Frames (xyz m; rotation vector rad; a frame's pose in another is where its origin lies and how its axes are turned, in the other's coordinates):
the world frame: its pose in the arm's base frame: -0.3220 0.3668 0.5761 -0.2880 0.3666 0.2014
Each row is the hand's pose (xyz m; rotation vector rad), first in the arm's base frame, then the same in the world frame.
Working: the arm's base frame: its pose in the world frame: 0.4612 -0.2853 -0.5253 0.2880 -0.3666 -0.2014

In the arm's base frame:
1: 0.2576 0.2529 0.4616 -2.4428 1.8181 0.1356
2: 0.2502 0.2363 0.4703 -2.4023 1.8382 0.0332
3: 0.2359 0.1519 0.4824 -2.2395 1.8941 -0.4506
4: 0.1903 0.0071 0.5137 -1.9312 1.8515 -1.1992
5: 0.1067 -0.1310 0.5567 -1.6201 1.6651 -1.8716
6: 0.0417 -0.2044 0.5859 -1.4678 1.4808 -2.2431
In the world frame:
1: 0.5573 -0.2213 0.0492 -1.9303 1.7277 -0.0590
2: 0.5449 -0.2372 0.0494 -1.8782 1.7533 -0.1408
3: 0.5153 -0.3159 0.0292 -1.6649 1.8558 -0.5354
4: 0.4413 -0.4483 -0.0027 -1.3025 1.9211 -1.1694
5: 0.3291 -0.5679 -0.0343 -0.9653 1.8730 -1.7744
6: 0.2482 -0.6280 -0.0521 -0.8091 1.7884 -2.1327

